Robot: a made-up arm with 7 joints. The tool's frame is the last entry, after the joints. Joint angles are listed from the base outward.
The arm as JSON. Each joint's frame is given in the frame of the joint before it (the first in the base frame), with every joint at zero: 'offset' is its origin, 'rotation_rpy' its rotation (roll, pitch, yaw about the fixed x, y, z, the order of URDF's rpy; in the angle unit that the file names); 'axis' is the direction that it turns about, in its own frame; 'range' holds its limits. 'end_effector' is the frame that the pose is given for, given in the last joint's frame.
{
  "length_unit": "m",
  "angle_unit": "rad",
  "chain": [
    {
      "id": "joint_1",
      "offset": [
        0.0,
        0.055,
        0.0
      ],
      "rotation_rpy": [
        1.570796,
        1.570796,
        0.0
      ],
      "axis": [
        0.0,
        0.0,
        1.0
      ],
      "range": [
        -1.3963,
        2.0
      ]
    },
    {
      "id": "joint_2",
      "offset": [
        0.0,
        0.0,
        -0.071
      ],
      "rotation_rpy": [
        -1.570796,
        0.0,
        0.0
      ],
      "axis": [
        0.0,
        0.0,
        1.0
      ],
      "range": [
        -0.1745,
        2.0
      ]
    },
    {
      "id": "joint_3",
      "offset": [
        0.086,
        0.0,
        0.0
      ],
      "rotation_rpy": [
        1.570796,
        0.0,
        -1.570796
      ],
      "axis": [
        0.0,
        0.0,
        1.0
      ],
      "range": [
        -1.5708,
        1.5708
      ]
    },
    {
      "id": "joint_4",
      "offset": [
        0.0,
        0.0,
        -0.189
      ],
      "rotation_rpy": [
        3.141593,
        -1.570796,
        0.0
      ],
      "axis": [
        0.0,
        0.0,
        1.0
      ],
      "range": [
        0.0,
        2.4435
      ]
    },
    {
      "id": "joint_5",
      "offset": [
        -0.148,
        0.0,
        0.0
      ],
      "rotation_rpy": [
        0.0,
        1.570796,
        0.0
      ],
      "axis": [
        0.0,
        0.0,
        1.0
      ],
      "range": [
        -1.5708,
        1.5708
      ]
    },
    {
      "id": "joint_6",
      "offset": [
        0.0,
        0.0,
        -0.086
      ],
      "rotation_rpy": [
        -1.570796,
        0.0,
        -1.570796
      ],
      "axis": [
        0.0,
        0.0,
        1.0
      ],
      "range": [
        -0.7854,
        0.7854
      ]
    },
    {
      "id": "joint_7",
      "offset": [
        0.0,
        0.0,
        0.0
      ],
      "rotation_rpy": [
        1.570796,
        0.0,
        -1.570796
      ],
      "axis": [
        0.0,
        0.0,
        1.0
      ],
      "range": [
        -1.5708,
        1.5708
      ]
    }
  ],
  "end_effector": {
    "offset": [
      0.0,
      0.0,
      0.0
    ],
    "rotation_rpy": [
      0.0,
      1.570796,
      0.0
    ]
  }
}
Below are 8 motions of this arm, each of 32 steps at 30 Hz.
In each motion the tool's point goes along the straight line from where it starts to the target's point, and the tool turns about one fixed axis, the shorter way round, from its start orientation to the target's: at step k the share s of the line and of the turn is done. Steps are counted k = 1, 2, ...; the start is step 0. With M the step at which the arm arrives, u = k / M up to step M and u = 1 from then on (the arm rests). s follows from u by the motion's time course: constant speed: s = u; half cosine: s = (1 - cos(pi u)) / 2; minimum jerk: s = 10 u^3 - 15 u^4 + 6 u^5.
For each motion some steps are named. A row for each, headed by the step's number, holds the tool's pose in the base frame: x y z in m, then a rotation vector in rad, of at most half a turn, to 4 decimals.
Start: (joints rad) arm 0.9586 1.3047 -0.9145 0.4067 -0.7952 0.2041 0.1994
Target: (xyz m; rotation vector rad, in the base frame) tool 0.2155 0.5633 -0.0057 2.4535 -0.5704 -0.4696
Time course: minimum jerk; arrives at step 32
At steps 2, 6, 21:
2: 0.1958 0.5793 -0.0683 1.4663 0.2593 -0.8482
6: 0.1968 0.5786 -0.0654 1.5169 0.2257 -0.8373
21: 0.2111 0.5669 -0.0199 2.2516 -0.3617 -0.5839

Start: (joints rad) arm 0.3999 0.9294 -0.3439 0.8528 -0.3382 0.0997 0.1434
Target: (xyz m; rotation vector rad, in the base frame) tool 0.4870 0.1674 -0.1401 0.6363 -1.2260 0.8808
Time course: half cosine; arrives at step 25
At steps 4, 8, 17, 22, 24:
4: 0.2846 0.4176 -0.2110 0.9348 -0.7431 -0.7102
8: 0.3213 0.3722 -0.1981 0.9095 -0.8620 -0.4276
17: 0.4369 0.2293 -0.1576 0.7465 -1.1470 0.4816
22: 0.4794 0.1768 -0.1428 0.6545 -1.2159 0.8203
24: 0.4861 0.1685 -0.1404 0.6384 -1.2249 0.8740

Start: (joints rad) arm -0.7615 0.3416 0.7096 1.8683 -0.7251 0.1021 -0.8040
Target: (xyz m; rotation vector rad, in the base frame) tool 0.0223 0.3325 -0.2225 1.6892 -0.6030 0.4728
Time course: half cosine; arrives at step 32
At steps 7, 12, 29, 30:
7: 0.0223 0.3325 -0.2225 1.9381 -1.0145 -0.2679
12: 0.0223 0.3325 -0.2225 1.8985 -0.9274 -0.0957
29: 0.0223 0.3325 -0.2225 1.6972 -0.6134 0.4561
30: 0.0223 0.3325 -0.2225 1.6928 -0.6076 0.4654

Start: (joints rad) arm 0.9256 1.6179 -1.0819 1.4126 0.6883 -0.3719 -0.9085
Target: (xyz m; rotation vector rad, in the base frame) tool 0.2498 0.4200 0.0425 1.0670 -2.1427 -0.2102
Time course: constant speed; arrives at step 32
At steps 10, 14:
10: 0.2268 0.4386 -0.0053 1.2500 -1.9730 -0.0719
14: 0.2310 0.4353 0.0034 1.2180 -2.0051 -0.0968

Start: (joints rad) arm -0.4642 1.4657 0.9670 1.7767 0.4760 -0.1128 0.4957
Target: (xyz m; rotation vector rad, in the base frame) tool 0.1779 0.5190 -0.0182 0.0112 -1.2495 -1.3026
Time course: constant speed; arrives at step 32
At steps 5, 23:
5: 0.1877 0.3947 0.0715 0.5828 -1.6275 -1.2532
23: 0.1812 0.4776 0.0117 0.1966 -1.3817 -1.2967

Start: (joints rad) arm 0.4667 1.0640 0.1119 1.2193 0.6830 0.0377 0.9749
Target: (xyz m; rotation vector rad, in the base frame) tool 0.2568 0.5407 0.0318 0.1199 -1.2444 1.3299
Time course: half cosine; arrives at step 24
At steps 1, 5, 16, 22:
1: 0.2629 0.4492 -0.0364 -0.1412 -1.6339 -0.7114
5: 0.2623 0.4583 -0.0297 -0.1160 -1.6422 -0.5018
16: 0.2583 0.5177 0.0147 0.0536 -1.4395 0.8386
22: 0.2569 0.5391 0.0306 0.1154 -1.2598 1.2971

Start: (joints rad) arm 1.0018 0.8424 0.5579 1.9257 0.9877 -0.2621 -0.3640
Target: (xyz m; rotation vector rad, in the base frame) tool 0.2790 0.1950 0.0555 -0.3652 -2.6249 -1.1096
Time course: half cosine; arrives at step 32
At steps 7, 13, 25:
7: 0.1521 0.3305 0.1251 0.1409 2.8396 -0.4234
13: 0.1867 0.2936 0.1062 0.2202 3.0110 0.0031
25: 0.2628 0.2123 0.0644 -0.3492 -2.7633 -0.9427

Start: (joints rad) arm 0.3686 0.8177 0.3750 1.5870 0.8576 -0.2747 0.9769
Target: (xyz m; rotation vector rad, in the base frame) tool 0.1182 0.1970 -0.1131 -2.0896 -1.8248 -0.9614
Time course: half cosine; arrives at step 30
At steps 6, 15, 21, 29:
6: 0.2351 0.3648 -0.0436 -0.4098 -2.3270 -0.9581
15: 0.1828 0.2897 -0.0747 -1.1757 -2.2152 -1.0054
21: 0.1448 0.2352 -0.0973 -1.7221 -2.0207 -0.9943
29: 0.1186 0.1975 -0.1129 -2.0848 -1.8277 -0.9620

